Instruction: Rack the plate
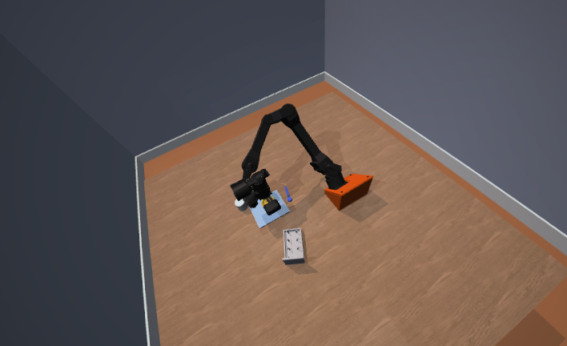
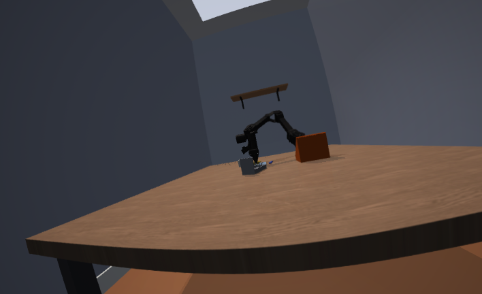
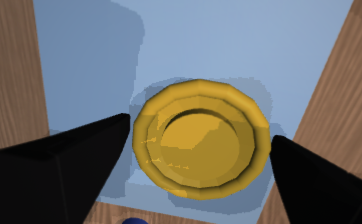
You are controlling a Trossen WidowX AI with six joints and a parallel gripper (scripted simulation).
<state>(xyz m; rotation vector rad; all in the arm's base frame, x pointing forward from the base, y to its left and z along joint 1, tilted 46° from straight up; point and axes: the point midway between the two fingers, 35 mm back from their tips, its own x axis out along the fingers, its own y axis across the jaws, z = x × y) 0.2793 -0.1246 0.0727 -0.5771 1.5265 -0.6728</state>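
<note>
Now: gripper tip 2 cm to the right of the light blue mat, 1 cm short of it and 1 cm above it. Round my gripper tip: blue spoon: 10 cm behind, 2 cm to the left, 1 cm below; yellow plate: 1 cm above; white cup: 11 cm ahead, 6 cm to the right, 2 cm above.
</note>
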